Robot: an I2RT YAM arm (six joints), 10 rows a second.
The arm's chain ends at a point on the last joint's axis. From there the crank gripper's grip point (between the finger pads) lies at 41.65 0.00 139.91 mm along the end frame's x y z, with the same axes.
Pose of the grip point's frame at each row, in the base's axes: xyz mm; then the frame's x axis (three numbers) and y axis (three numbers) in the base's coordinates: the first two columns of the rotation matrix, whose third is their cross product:
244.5 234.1 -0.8 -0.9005 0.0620 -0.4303 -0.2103 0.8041 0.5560
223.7 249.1 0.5 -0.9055 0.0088 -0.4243 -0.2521 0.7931 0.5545
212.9 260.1 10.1 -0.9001 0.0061 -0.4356 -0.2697 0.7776 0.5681
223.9 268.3 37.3 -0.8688 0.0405 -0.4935 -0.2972 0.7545 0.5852
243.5 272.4 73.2 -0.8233 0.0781 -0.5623 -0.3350 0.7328 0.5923
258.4 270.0 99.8 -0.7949 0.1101 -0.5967 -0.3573 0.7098 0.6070
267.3 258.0 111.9 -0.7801 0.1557 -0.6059 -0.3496 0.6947 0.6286
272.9 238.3 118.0 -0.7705 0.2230 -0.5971 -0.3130 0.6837 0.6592
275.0 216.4 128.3 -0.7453 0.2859 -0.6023 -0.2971 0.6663 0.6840
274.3 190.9 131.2 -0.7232 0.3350 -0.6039 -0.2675 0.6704 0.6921
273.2 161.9 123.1 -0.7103 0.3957 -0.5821 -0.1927 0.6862 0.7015
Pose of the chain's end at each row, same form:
228.8 148.8 116.6 -0.9005 0.0620 -0.4303 -0.2103 0.8041 0.5560
213.6 163.5 118.3 -0.9055 0.0088 -0.4243 -0.2521 0.7931 0.5545
202.5 171.9 125.9 -0.9001 0.0061 -0.4356 -0.2697 0.7776 0.5681
204.7 175.0 147.9 -0.8688 0.0405 -0.4935 -0.2972 0.7545 0.5852
213.7 174.6 177.4 -0.8233 0.0781 -0.5623 -0.3350 0.7328 0.5923
222.9 168.1 198.1 -0.7949 0.1101 -0.5967 -0.3573 0.7098 0.6070
227.2 153.3 205.3 -0.7801 0.1557 -0.6059 -0.3496 0.6947 0.6286
227.3 131.8 206.8 -0.7705 0.2230 -0.5971 -0.3130 0.6837 0.6592
222.5 108.1 211.0 -0.7453 0.2859 -0.6023 -0.2971 0.6663 0.6840
215.3 84.3 211.6 -0.7232 0.3350 -0.6039 -0.2675 0.6704 0.6921
208.1 60.0 204.9 -0.7103 0.3957 -0.5821 -0.1927 0.6862 0.7015

